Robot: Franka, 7 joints.
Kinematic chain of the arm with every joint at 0, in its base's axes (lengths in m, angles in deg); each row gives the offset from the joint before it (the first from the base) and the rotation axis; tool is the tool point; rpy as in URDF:
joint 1: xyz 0 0 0.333 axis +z
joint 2: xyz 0 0 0 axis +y
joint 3: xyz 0 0 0.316 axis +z
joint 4: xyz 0.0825 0 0 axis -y
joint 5: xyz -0.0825 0 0.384 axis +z
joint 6: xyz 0 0 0 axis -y
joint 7: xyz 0.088 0 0 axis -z
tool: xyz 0 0 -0.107 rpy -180 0 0
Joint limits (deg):
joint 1: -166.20..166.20
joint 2: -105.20..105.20
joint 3: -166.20..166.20
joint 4: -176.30..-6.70
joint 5: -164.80..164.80
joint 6: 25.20..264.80
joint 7: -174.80..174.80
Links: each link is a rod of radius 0.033 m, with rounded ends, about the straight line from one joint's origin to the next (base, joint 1, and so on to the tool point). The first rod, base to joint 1, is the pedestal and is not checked.
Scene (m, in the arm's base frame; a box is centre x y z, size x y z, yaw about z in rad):
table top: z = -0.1
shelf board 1: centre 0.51 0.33 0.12 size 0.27 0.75 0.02 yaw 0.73
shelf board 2: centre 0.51 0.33 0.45 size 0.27 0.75 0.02 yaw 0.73
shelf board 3: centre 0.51 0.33 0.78 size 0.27 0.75 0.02 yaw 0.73
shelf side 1: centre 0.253 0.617 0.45 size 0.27 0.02 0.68 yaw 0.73
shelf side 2: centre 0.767 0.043 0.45 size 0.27 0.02 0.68 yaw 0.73
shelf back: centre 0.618 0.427 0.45 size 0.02 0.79 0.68 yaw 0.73
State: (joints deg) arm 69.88 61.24 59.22 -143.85 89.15 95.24 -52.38
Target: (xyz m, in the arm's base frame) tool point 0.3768 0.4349 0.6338
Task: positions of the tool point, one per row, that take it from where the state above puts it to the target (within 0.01 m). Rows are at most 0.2 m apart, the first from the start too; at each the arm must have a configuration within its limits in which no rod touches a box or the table.
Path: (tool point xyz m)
1: -0.3460 0.2395 0.1856
2: -0.3039 0.2963 0.1891
3: -0.2566 0.3503 0.2136
4: -0.2068 0.3958 0.2585
5: -0.0735 0.4430 0.3398
6: 0.0508 0.4290 0.4383
7: 0.1405 0.3605 0.5409
8: 0.1772 0.2562 0.6338
9: 0.2431 0.3172 0.6507
10: 0.3099 0.3784 0.6506
11: 0.3768 0.4349 0.6338

